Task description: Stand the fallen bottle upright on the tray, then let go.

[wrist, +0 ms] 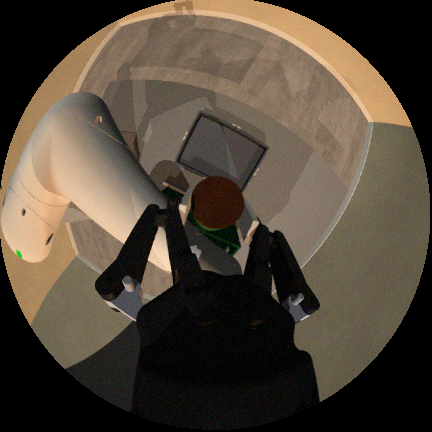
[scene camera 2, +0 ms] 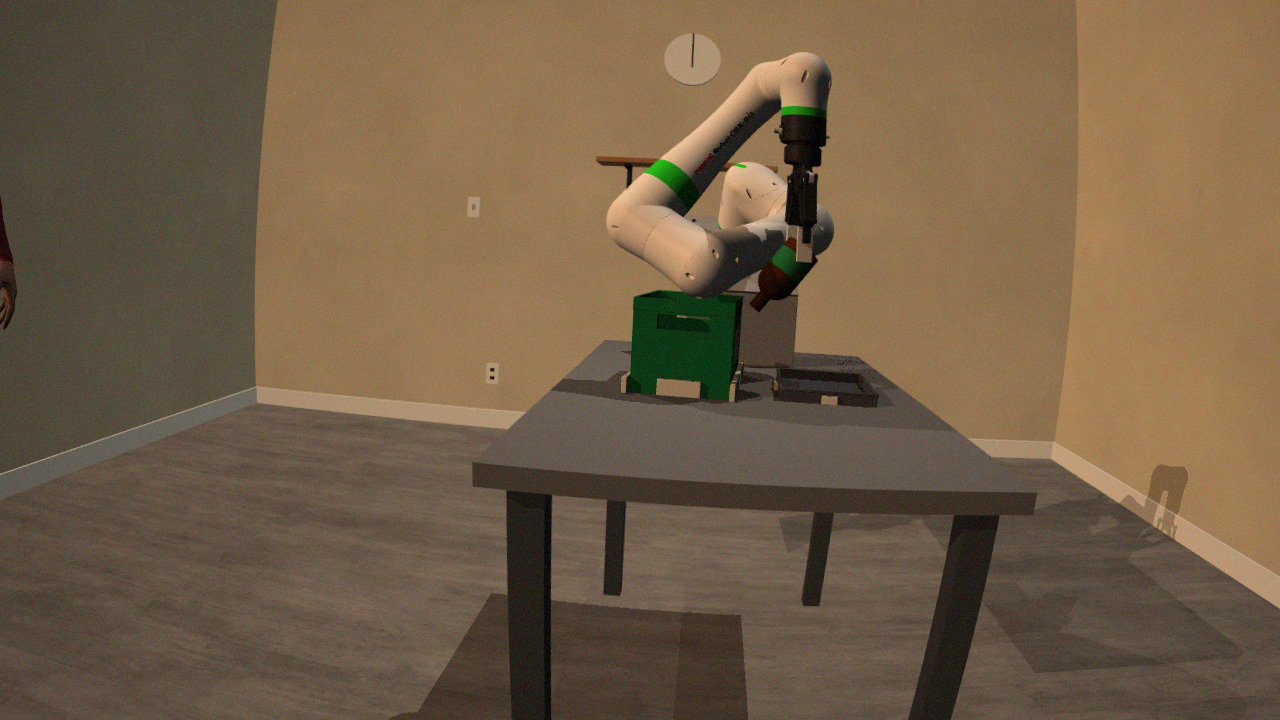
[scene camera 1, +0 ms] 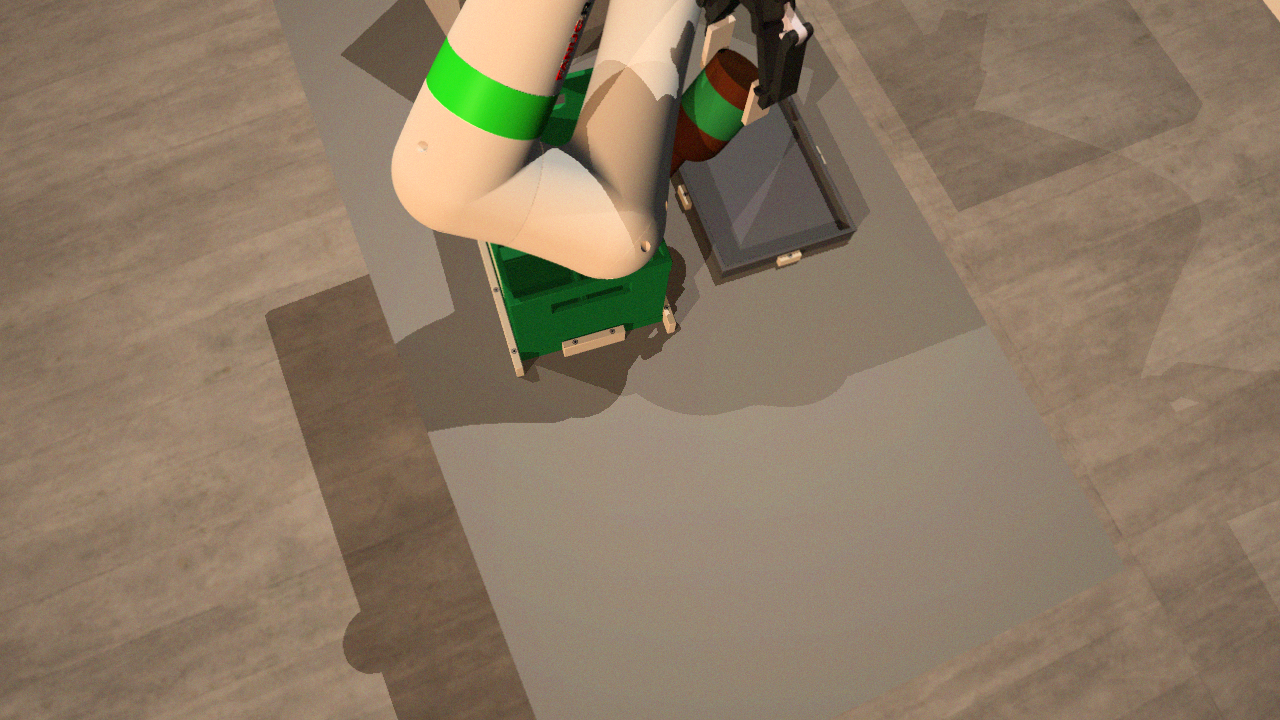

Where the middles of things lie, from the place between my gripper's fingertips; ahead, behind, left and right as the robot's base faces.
Right now my hand is 3 cm above the brown bottle (scene camera 2: 782, 274), 2 cm to the left of it and 1 cm short of it.
